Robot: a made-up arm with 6 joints.
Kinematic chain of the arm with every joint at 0, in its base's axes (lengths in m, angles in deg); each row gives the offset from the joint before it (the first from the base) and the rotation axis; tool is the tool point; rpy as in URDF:
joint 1: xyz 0 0 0.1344 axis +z
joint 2: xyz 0 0 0 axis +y
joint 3: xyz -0.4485 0 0.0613 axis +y
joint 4: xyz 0.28 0 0.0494 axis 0.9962 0 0.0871
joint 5: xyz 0 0 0 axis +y
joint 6: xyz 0.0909 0 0.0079 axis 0.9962 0 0.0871
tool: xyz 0 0 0 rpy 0 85 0
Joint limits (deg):
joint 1: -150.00..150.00
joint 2: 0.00..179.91
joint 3: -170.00..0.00
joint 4: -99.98..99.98
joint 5: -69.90..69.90
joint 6: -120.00..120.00
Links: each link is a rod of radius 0.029 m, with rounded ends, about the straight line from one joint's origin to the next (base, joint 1, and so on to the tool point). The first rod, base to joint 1, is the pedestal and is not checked.
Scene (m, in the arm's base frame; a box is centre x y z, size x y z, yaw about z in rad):
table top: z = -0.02
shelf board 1: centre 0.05 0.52 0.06 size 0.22 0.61 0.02 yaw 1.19
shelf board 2: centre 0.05 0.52 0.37 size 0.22 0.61 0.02 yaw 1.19
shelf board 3: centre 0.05 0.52 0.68 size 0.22 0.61 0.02 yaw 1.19
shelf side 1: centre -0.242 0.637 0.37 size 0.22 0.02 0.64 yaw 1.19
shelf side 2: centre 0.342 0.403 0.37 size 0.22 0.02 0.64 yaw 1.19
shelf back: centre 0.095 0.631 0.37 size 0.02 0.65 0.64 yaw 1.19
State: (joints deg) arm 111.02 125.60 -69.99 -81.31 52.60 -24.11
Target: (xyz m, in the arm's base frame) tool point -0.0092 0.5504 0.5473
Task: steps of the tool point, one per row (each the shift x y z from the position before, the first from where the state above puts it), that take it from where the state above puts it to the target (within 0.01 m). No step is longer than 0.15 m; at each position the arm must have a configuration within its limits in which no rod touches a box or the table.
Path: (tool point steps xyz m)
1: -0.0376 -0.0703 -0.0009
2: -0.0202 -0.0741 0.0009
3: 0.0093 0.0059 0.1107
4: 0.0269 -0.0218 0.1157
5: 0.0432 -0.0523 0.1104
6: 0.0109 0.0818 0.0118
7: 0.0317 0.0808 -0.0001
8: 0.0521 0.0739 -0.0117

